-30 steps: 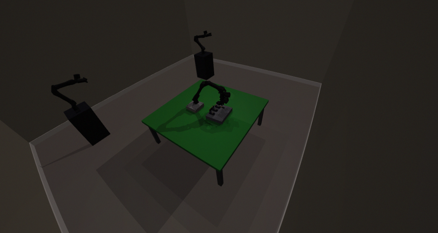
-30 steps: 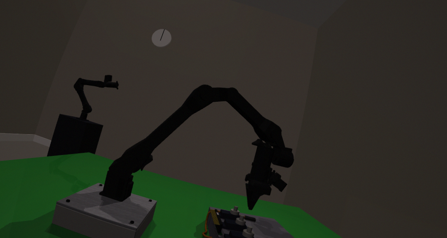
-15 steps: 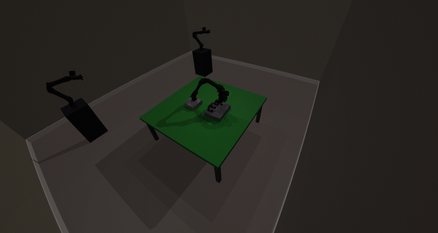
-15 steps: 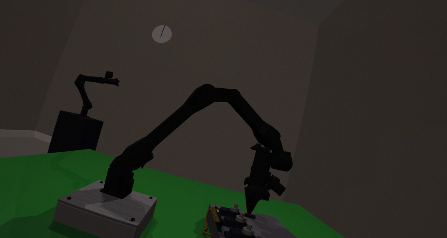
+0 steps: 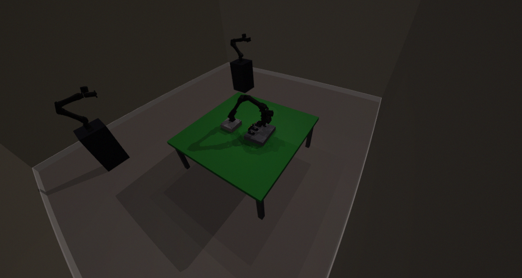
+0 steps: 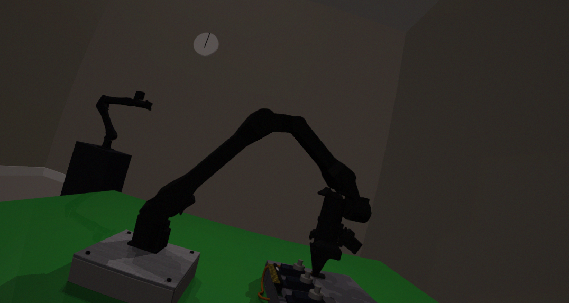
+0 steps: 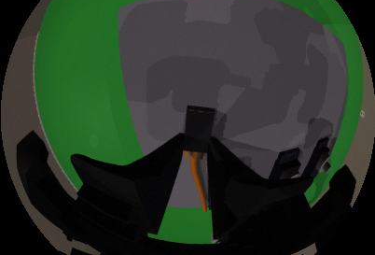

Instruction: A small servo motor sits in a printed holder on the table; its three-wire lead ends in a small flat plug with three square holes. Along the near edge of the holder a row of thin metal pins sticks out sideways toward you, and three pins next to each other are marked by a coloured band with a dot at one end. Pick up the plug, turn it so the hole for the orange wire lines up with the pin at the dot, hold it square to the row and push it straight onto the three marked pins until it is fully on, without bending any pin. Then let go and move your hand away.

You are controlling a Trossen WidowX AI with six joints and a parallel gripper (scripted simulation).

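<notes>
Now: gripper tip 110 mm past the red dot, 90 mm to the left of it and 20 mm below it. From my gripper tip the other things lie so: grey holder plate (50 mm ahead, 90 mm to the right, 30 mm below); pale band (110 mm behind, 90 mm to the right, 20 mm above).
</notes>
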